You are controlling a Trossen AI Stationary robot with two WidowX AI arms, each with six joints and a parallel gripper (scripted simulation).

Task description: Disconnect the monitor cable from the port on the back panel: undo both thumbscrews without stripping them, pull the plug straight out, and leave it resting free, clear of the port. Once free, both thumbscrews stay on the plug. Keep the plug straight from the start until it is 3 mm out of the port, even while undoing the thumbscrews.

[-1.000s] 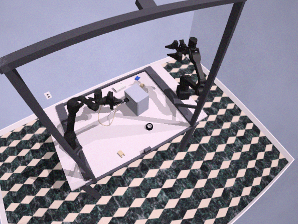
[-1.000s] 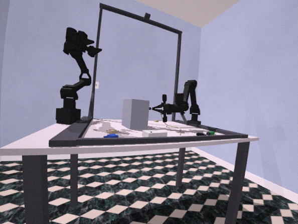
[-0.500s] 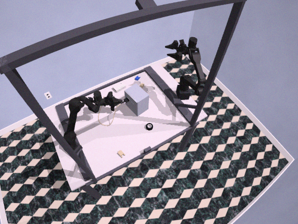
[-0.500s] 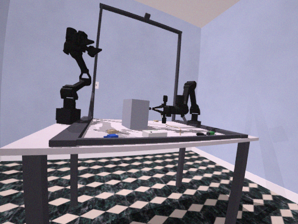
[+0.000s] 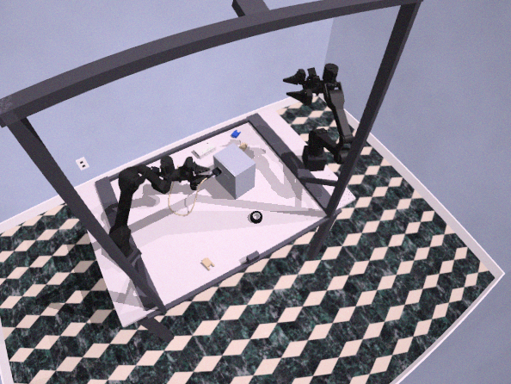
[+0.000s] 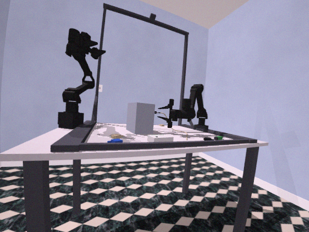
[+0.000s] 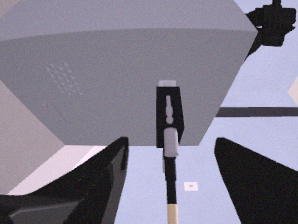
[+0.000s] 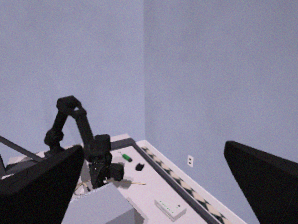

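Right now my left hand is 40 mm past the grey box, 140 mm to the left of it and 40 mm above it.
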